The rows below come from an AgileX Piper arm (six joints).
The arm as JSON. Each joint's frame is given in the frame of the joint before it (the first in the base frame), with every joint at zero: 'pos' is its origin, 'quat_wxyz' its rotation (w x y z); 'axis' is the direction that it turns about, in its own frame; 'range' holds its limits. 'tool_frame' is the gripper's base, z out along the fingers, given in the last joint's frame.
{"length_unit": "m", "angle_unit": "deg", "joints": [
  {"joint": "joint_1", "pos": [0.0, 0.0, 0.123], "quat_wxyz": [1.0, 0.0, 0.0, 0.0], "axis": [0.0, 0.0, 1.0], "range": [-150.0, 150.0]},
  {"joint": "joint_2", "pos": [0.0, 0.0, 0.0], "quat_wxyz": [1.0, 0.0, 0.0, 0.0], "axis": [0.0, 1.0, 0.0], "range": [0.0, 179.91]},
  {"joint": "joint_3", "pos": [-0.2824, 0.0, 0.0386], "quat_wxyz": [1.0, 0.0, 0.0, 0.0], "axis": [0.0, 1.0, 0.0], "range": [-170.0, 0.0]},
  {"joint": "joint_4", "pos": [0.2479, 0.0, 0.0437], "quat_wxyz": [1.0, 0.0, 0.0, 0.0], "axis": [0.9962, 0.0, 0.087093], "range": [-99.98, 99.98]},
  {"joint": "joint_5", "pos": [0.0, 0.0, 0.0], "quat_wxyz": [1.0, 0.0, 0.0, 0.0], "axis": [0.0, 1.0, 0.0], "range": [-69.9, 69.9]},
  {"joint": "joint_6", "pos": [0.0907, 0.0, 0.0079], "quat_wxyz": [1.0, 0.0, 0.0, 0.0], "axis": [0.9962, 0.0, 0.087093], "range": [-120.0, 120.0]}
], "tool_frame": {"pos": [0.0, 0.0, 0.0], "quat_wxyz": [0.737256, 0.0, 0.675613, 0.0]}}
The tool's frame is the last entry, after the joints.
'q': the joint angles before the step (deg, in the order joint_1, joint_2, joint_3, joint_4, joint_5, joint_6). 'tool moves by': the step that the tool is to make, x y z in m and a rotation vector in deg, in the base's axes. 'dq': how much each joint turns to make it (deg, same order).
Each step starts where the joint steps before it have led.
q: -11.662, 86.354, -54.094, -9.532, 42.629, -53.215
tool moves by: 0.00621, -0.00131, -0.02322, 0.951, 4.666, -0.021
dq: 0.000, 4.436, 0.181, 0.000, 0.147, 0.000
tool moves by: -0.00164, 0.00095, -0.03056, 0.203, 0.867, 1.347
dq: 0.000, 3.160, 4.086, -0.764, -6.452, 0.000
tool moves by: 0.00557, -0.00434, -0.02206, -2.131, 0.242, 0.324
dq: -0.001, 3.986, 1.081, -5.278, -4.866, 4.169
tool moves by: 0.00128, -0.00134, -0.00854, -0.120, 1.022, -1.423
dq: 0.002, 1.720, 0.000, -1.517, -0.366, 2.687
